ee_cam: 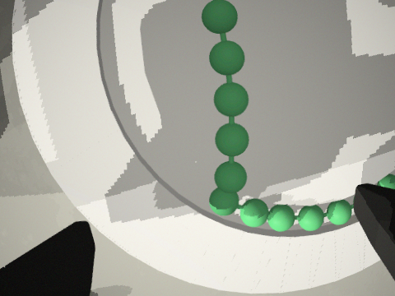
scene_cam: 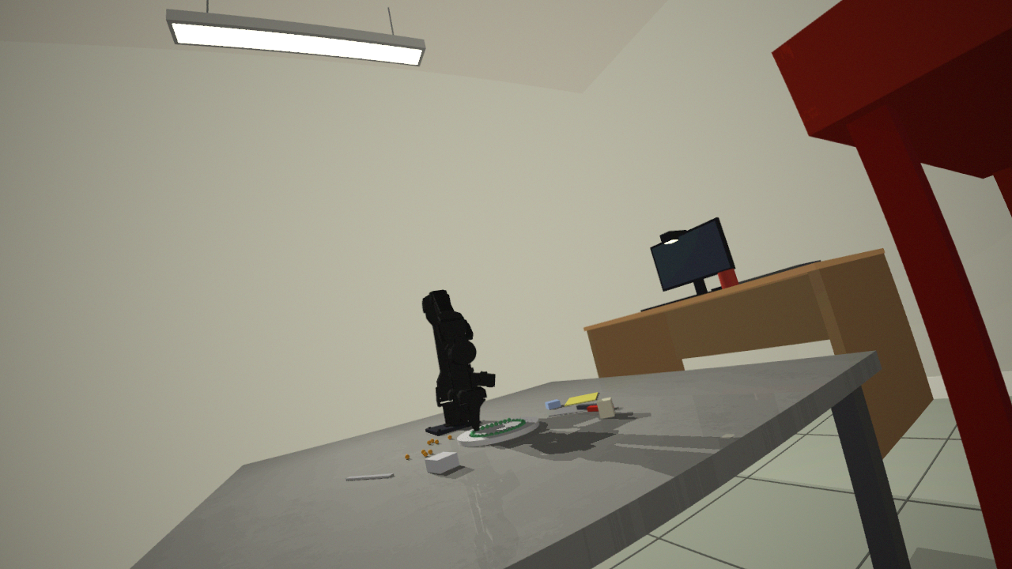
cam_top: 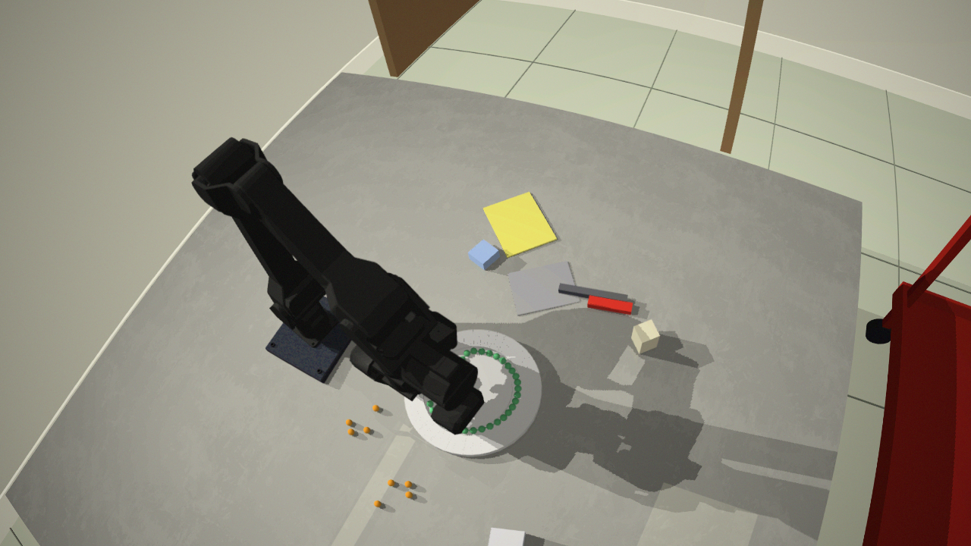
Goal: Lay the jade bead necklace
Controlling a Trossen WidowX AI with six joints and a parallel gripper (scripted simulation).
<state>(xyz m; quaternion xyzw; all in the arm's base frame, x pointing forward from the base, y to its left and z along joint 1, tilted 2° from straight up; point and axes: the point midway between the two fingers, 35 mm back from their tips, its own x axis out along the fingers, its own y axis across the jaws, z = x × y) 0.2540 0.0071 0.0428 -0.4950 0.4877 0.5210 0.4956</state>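
Right now the inner disc is 4 cm ahead of my gripper tip, 5 cm to the left of it and 1 cm below it. The rest, counted from my gripper tip: blue cube 10 cm behind, 26 cm to the left, 1 cm below; grey sheet 2 cm ahead, 26 cm to the left, 2 cm below; bead board 4 cm ahead, 5 cm to the left, 2 cm below.
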